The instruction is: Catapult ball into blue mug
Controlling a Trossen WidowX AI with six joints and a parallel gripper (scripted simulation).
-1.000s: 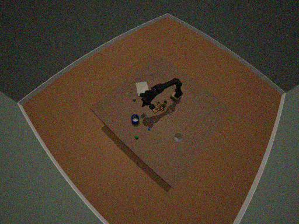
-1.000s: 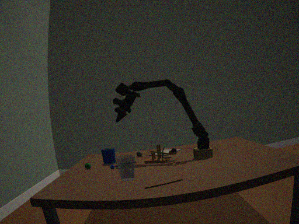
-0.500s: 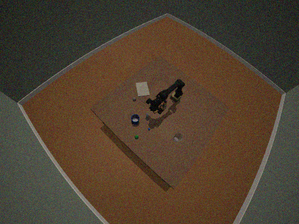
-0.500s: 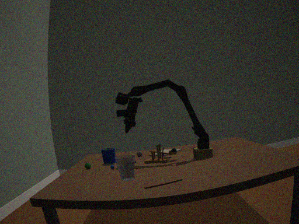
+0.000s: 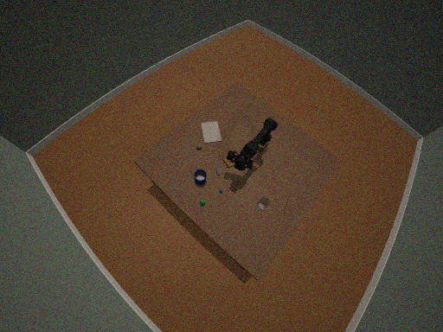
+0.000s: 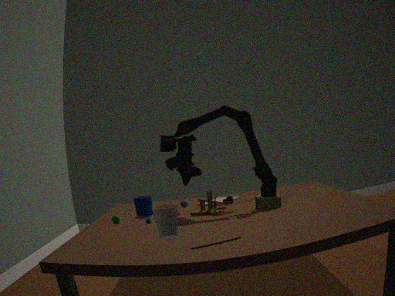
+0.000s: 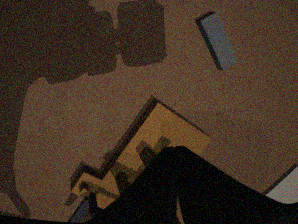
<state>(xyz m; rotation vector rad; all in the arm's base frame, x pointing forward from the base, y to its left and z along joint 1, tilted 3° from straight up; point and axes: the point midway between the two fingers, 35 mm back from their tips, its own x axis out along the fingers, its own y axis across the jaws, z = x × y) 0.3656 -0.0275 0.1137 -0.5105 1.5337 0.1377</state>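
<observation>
The dark ball is 19 cm behind my gripper tip, 9 cm below it and 2 cm to the right of it. The rest, counted from my gripper tip: small blue ball 18 cm ahead, 14 cm below, 4 cm to the left; then blue mug 21 cm ahead, 14 cm to the right, 12 cm below; then wooden catapult 12 cm behind, 10 cm below, 3 cm to the right.
</observation>
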